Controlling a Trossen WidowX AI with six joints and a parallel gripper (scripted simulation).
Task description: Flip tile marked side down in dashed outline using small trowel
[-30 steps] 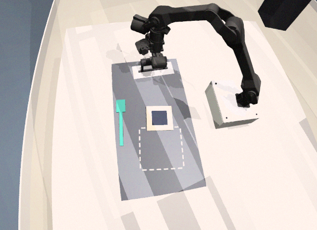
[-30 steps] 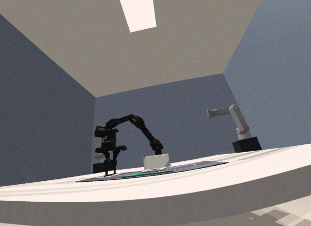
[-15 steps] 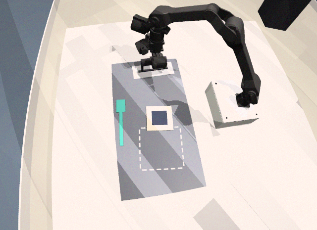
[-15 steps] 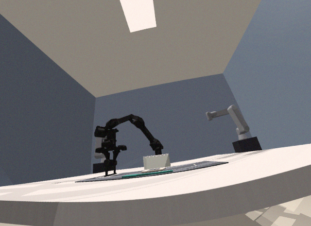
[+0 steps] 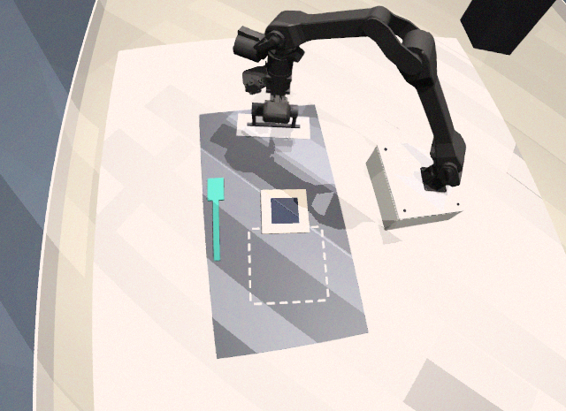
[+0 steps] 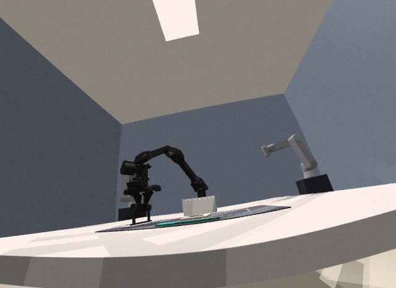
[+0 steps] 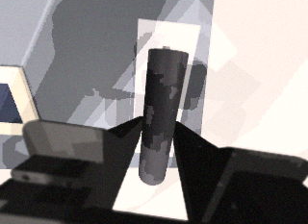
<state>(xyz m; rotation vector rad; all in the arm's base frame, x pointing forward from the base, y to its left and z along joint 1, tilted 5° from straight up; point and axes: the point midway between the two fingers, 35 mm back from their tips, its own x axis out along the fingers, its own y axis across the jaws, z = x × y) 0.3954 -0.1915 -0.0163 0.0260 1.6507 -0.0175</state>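
Right now the dark-handled float is 2 cm behind my gripper tip and 3 cm below it. From my gripper tip the other things lie so: teal trowel: 14 cm ahead, 25 cm to the left, 6 cm below; then tile: 3 cm behind, 25 cm to the left, 6 cm below.
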